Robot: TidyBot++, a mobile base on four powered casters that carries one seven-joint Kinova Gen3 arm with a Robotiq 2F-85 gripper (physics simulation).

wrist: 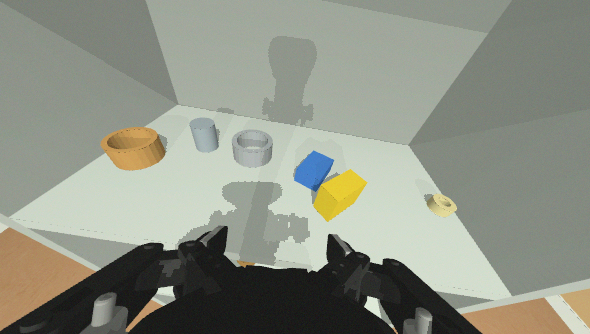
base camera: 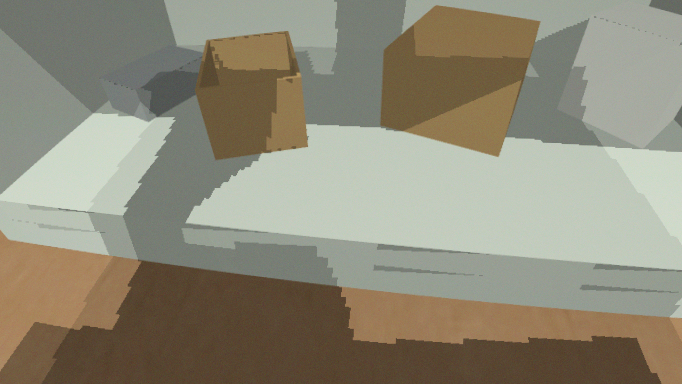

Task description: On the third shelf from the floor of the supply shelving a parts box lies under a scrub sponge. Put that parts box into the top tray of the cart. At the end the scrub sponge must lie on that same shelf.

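Places are measured from the arm's base along level axes (x ahead, y left, z up), in millimetres.
Pixels of known places: gripper, between the fingertips: point(wrist: 277, 241).
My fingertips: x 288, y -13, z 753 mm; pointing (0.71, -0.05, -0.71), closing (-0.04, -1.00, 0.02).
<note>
Ahead of a thing's pixels: the offset from my fingertips to its top centre. Level surfaces: height alone.
A blue block @(dz -119, dx +243, dy -90 mm) point(wrist: 313, 170), which looks like the parts box, sits on the pale shelf @(dz -159 mm) point(wrist: 395, 235) in the wrist view, right of the middle. A yellow block @(dz -89, dx +158, dy -130 mm) point(wrist: 340, 196), which looks like the scrub sponge, is at its near right side and hides one corner of it. Whether the yellow block rests on the shelf or leans on the blue one, I cannot tell. My gripper point(wrist: 277, 241) is open and empty, nearer the shelf's front edge, with both blocks beyond its right finger. The cart does not show in either view.
On the same shelf are an orange bowl @(dz -109, dx +259, dy +322 mm) point(wrist: 135, 150), a grey cylinder @(dz -89, dx +321, dy +193 mm) point(wrist: 204, 136), a grey ring @(dz -111, dx +303, dy +70 mm) point(wrist: 252, 150) and a small cream ring @(dz -134, dx +167, dy -393 mm) point(wrist: 438, 207). Side walls and a back wall enclose it. The base camera shows an open brown box @(dz -984, dx +248, dy +134 mm) point(base camera: 245, 100) and another brown box @(dz -974, dx +292, dy -137 mm) point(base camera: 450, 85).
</note>
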